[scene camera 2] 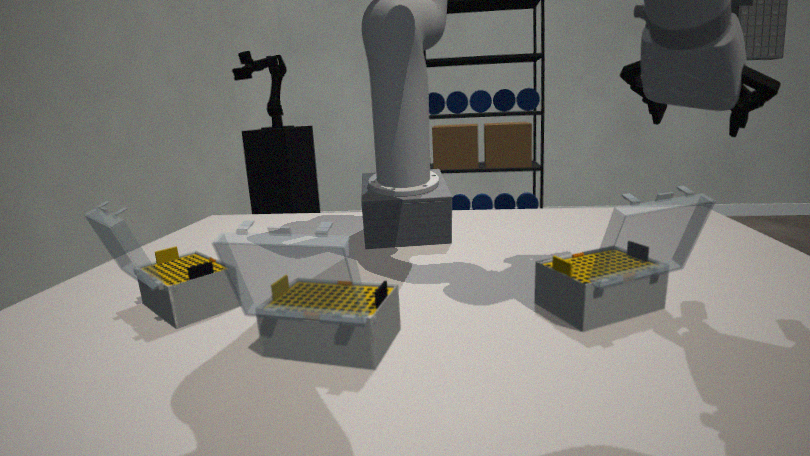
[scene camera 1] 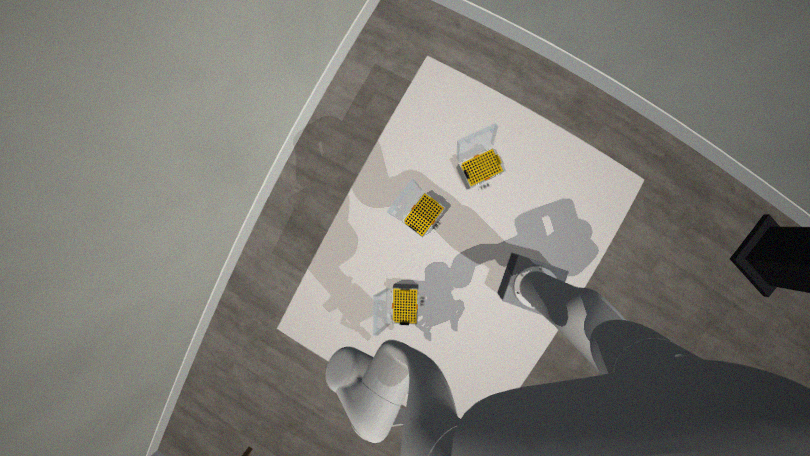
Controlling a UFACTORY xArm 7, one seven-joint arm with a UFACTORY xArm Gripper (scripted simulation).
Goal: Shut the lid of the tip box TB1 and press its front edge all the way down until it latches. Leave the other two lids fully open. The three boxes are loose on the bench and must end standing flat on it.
Labels:
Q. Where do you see a tip box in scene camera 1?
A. At 480,142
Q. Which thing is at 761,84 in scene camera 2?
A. My gripper.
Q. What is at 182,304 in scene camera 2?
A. A tip box.

